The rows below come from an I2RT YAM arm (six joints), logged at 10 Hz.
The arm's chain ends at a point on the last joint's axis. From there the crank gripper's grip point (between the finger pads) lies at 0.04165 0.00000 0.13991 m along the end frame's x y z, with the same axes.
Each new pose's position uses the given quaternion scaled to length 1; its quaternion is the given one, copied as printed.
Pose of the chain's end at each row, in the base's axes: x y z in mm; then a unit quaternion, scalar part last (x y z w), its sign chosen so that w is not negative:
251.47 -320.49 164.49 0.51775 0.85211 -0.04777 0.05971
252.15 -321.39 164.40 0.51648 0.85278 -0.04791 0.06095
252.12 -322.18 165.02 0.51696 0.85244 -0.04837 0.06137
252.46 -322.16 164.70 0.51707 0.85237 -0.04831 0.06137
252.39 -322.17 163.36 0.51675 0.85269 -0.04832 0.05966
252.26 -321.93 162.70 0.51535 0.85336 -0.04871 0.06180
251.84 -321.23 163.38 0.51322 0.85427 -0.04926 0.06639
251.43 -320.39 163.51 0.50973 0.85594 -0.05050 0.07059
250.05 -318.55 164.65 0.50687 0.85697 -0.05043 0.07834
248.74 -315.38 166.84 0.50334 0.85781 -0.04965 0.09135
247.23 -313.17 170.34 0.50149 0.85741 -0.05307 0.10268
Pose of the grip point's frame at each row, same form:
239.76 -304.02 19.92 0.51775 0.85211 -0.04777 0.05971
240.65 -305.19 19.78 0.51648 0.85278 -0.04791 0.06095
240.69 -306.13 20.38 0.51696 0.85244 -0.04837 0.06137
241.04 -306.10 20.06 0.51707 0.85237 -0.04831 0.06137
240.53 -305.86 18.78 0.51675 0.85269 -0.04832 0.05966
240.78 -306.09 18.04 0.51535 0.85336 -0.04871 0.06180
241.29 -306.29 18.55 0.51322 0.85427 -0.04926 0.06639
241.54 -306.51 18.53 0.50973 0.85594 -0.05050 0.07059
241.95 -305.90 19.45 0.50687 0.85697 -0.05043 0.07834
243.82 -304.58 21.35 0.50334 0.85781 -0.04965 0.09135
244.60 -304.95 24.62 0.50149 0.85741 -0.05307 0.10268

